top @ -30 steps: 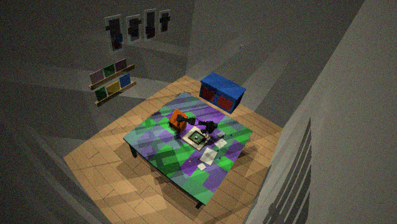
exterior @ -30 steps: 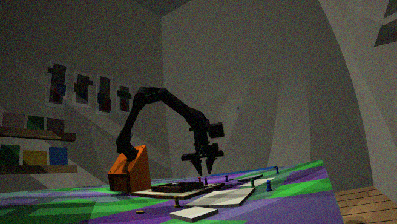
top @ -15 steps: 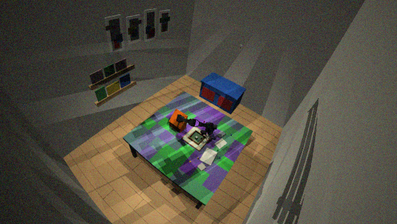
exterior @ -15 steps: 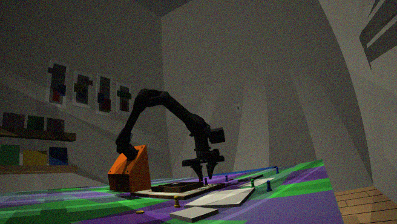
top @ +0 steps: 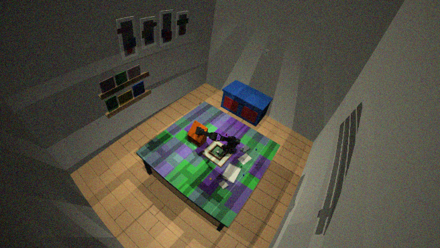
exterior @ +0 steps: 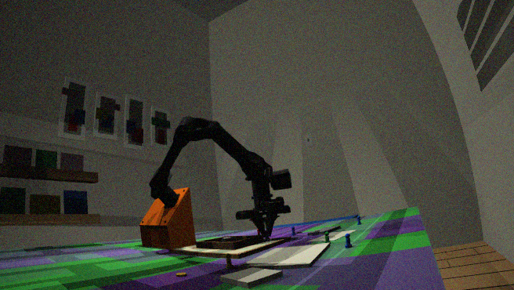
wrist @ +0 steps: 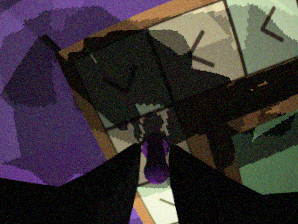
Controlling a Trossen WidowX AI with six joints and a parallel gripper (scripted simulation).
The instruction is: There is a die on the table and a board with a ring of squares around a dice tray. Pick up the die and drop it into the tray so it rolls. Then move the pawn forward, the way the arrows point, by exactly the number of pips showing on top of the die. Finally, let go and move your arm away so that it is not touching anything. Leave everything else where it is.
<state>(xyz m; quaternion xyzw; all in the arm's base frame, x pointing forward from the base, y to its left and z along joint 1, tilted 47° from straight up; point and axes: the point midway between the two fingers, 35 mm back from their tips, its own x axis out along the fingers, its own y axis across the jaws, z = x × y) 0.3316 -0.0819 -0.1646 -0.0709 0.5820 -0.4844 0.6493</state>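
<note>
Now: gripper tip 9 cm past the white die, 11 cm to the left of it and 1 cm below it. From my gripper tip the other things lie so: green pawn (23 cm ahead, 13 cm to the right, 1 cm below); red pawn (13 cm behind, 21 cm to the left, 1 cm below); purple pawn (1 cm above).
</note>
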